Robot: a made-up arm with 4 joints.
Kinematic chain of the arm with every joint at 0, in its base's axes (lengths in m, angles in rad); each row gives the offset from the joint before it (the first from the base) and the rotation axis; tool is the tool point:
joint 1: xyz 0 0 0.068 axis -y
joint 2: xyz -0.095 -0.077 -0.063 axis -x
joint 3: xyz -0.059 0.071 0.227 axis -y
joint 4: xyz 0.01 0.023 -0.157 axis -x
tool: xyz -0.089 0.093 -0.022
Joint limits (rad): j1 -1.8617..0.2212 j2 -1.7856..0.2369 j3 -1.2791..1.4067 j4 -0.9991..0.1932
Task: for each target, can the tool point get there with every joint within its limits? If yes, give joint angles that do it. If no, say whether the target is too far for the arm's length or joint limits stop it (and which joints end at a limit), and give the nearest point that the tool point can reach.
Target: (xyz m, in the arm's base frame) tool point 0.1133 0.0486 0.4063
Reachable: yes | joints -1.4626 -0.3400 -0.7407 -0.1421
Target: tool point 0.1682 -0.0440 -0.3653
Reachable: no: joint limits stop it (at a limit: joint 1, joint 3, joint 4) | nearest point 0.1375 -0.0567 -0.0012 | short by 0.366 m
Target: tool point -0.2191 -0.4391 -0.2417
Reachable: no: joint limits stop it (at a limit: joint 1, joint 2, joint 3, joint 4) | nearest point -0.2653 -0.3819 0.0464 | short by 0.297 m
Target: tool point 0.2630 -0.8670 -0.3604
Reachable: no: too far | nearest point 0.0775 -0.2299 0.0167 | short by 0.763 m
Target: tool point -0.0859 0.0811 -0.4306
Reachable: no: joint limits stop it (at a limit: joint 1, joint 2, joint 4) | nearest point -0.1443 0.1027 -0.0569 | short by 0.379 m
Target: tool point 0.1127 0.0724 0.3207
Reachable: yes | joints -1.6268 -0.2530 -0.2159 -0.5403
